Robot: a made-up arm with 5 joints.
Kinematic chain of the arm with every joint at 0, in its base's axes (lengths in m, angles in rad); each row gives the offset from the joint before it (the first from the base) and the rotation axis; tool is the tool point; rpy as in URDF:
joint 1: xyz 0.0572 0 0.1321 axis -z
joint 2: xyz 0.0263 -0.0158 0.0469 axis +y
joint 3: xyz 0.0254 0 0.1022 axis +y
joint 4: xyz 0.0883 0 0.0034 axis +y
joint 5: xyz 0.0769 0.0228 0 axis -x
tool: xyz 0 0 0 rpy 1.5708 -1.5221 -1.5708
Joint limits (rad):
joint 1: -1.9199..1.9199
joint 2: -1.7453..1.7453
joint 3: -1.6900..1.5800
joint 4: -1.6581..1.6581
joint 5: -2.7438..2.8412
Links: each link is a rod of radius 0.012 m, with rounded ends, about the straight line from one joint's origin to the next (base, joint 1, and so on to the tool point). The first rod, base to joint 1, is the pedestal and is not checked.
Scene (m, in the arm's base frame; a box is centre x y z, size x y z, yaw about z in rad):
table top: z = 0
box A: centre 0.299 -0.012 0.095 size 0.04 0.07 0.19 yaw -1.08
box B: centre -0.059 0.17 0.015 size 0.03 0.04 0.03 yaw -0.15
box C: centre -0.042 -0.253 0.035 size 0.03 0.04 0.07 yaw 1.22
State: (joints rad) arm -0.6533 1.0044 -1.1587 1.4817 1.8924
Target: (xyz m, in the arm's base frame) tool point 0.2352 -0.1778 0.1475
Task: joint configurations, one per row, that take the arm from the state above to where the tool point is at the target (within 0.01 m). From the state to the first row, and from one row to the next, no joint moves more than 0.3 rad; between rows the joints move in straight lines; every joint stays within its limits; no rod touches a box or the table.
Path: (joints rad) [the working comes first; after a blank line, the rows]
Joints at the target: 0.8127 1.1182 -1.2510 1.2296 1.8924
Straight joint move there: touches box A.

1: -0.4094 0.9116 -1.2379 1.4239 1.8924
2: -0.1654 0.8188 -1.3171 1.3662 1.8924
3: 0.0785 0.7260 -1.3962 1.3084 1.8924
4: 0.3232 0.8567 -1.3478 1.2821 1.8924
5: 0.5679 0.9874 -1.2994 1.2559 1.8924
6: 0.8127 1.1182 -1.2510 1.2296 1.8924

